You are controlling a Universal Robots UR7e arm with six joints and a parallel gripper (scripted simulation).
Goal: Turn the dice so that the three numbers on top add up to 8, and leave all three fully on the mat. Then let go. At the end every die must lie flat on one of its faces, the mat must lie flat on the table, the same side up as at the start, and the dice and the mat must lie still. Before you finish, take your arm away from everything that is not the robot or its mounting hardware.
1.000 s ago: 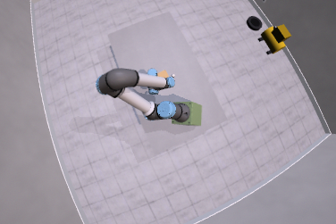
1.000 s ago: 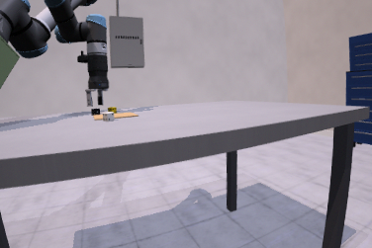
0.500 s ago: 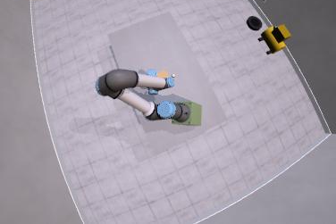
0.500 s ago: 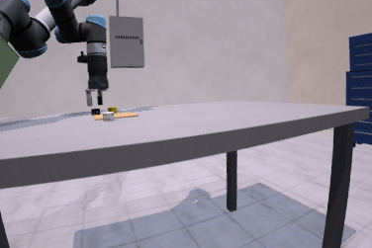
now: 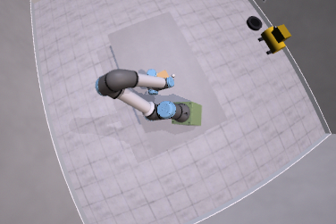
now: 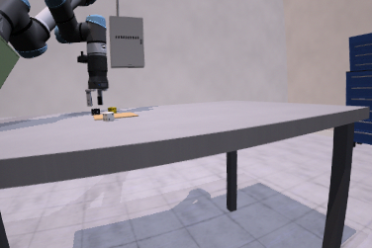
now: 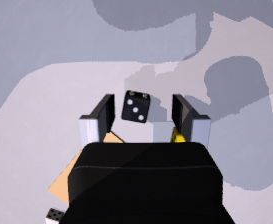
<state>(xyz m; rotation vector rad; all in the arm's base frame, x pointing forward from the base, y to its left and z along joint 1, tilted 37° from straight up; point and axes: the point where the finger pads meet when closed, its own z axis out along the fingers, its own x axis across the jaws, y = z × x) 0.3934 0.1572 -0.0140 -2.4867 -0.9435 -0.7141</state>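
Now: hand 6 cm short of the yellow die and 4 cm above it. Also, from my hand: mat 12 cm to the right, 7 cm ahead, 5 cm below; white die 23 cm to the right, 5 cm ahead, 4 cm below.
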